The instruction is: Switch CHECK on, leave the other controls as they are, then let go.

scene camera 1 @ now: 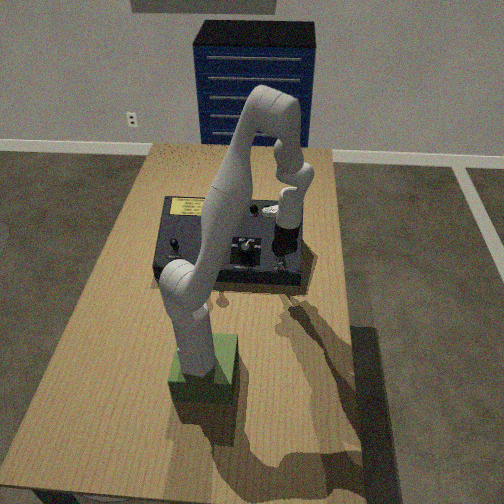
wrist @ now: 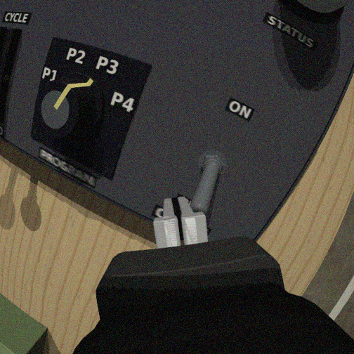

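Observation:
The CHECK switch is a grey toggle lever [wrist: 205, 185] near the panel's front right corner in the wrist view. It leans away from the ON label [wrist: 240, 109], with its tip low beside my fingers. A label is mostly hidden behind the fingers; a "C" shows at its left end. My gripper [scene camera 1: 281, 265] [wrist: 175, 211] is shut, its two fingertips together. The lever stands against or just beside the outer side of the right finger, not visibly between the fingers; contact is unclear. The dark control panel [scene camera 1: 187, 235] [wrist: 175, 115] lies under the gripper.
The PROGRAM knob [scene camera 1: 245, 245] [wrist: 55, 109], with a yellow pointer, is left of the gripper. A black-tipped lever [scene camera 1: 174, 244] stands at the panel's left. The STATUS label [wrist: 290, 31] is at upper right. A green block [scene camera 1: 226, 350] [wrist: 15, 325] is under the arm's base.

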